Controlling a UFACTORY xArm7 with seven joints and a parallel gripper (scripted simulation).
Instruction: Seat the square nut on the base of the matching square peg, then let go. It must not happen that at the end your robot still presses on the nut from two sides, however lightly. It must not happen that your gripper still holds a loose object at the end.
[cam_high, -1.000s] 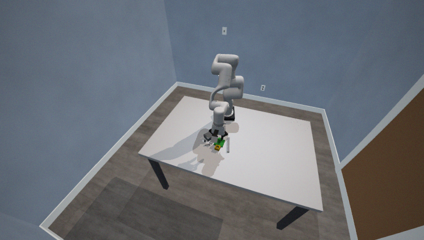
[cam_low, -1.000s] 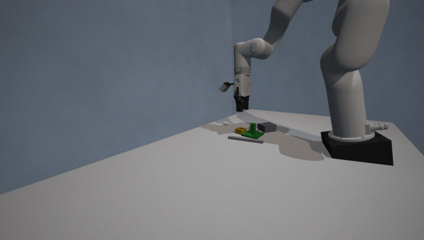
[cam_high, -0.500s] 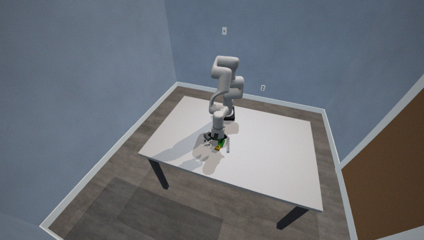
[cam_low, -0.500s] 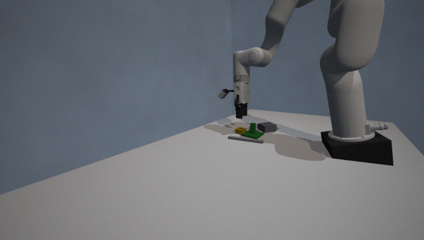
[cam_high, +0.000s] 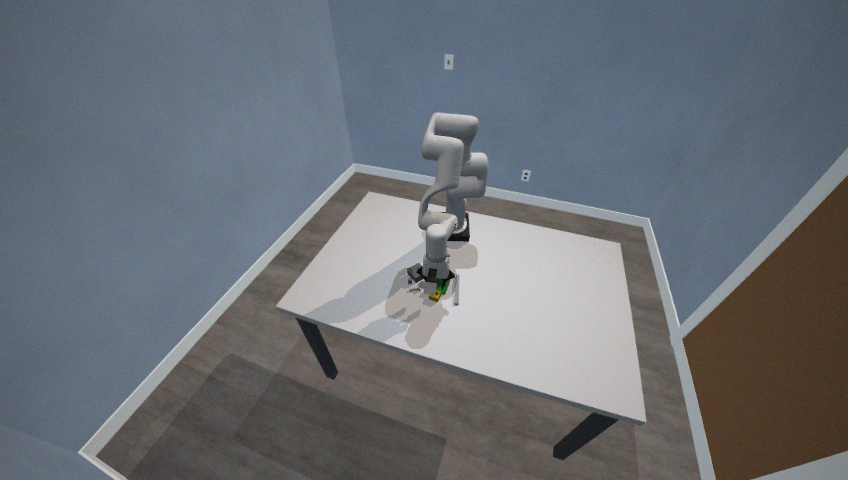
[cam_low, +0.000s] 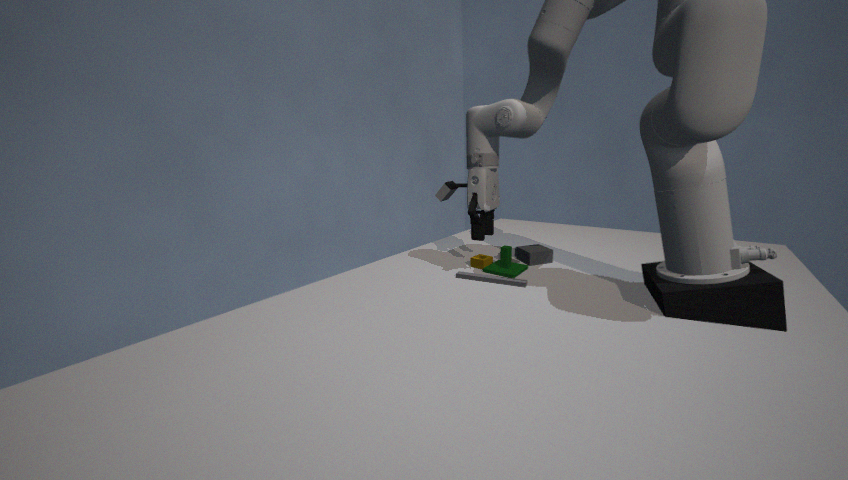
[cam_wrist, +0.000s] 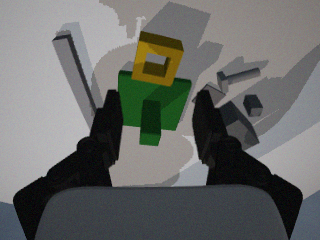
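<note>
My hand is 60 mm past the green base and 70 mm above it. Also, from my hand: bolt 10 mm behind, 80 mm to the right, 90 mm below; then grey block 100 mm behind, 100 mm to the right, 80 mm below; then long grey bar 60 mm behind, 80 mm to the left, 90 mm below.
</note>
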